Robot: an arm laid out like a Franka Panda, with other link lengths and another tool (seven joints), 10 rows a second.
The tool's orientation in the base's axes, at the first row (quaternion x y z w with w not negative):
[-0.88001 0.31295 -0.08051 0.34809]
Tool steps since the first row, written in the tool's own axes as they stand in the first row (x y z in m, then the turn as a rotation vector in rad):
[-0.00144 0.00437 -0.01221 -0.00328 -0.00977 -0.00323]
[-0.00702 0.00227 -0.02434 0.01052 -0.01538 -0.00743]
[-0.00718 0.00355 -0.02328 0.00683 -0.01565 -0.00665]
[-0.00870 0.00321 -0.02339 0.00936 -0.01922 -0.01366]
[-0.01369 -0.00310 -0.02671 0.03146 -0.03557 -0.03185]
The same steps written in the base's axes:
[-0.00769 -0.00845 0.00631 0.00108 0.00566 0.00913]
[-0.01543 -0.01070 0.01716 0.01326 -0.00192 0.01493]
[-0.01581 -0.01073 0.01553 0.01076 0.00091 0.01481]
[-0.01688 -0.00967 0.01595 0.01200 -0.00256 0.02220]
[-0.01890 -0.00497 0.02299 0.03104 -0.01702 0.04491]

